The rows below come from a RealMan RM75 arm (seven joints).
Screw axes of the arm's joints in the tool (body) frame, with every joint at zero. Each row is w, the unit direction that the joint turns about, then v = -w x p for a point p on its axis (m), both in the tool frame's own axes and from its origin. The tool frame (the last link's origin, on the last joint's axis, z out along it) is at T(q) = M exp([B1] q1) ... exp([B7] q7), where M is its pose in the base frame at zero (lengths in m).
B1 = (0, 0, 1, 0, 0, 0)
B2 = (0, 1, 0, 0.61, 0, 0)
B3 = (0, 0, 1, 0, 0, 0)
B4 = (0, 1, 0, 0.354, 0, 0)
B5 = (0, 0, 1, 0, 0, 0)
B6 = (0, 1, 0, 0.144, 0, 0)
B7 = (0, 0, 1, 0, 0, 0)
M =
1 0 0 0
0 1 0 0
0 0 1 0.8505
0 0 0 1
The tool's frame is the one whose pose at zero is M.
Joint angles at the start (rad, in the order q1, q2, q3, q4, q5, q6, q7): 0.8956, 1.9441, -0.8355, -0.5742, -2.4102, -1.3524, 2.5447
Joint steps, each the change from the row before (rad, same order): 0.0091, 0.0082, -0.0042, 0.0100, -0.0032, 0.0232, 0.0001; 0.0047, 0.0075, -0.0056, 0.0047, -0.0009, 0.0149, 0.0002; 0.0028, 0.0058, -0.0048, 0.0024, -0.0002, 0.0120, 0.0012; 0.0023, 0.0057, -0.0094, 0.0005, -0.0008, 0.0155, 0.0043; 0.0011, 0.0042, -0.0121, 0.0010, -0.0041, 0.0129, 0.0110
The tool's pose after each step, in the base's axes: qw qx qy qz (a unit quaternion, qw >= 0); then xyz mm. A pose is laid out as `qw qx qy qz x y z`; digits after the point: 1 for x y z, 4 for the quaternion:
0.1267 -0.8108 0.5707 0.0291 214.1 424.3 9.6
0.1282 -0.8118 0.5689 0.0286 212.4 424.9 5.3
0.1300 -0.8123 0.5678 0.0285 211.2 425.4 2.2
0.1340 -0.8127 0.5664 0.0273 210.1 426.3 -0.7
0.1378 -0.8114 0.5676 0.0233 210.3 426.6 -3.4

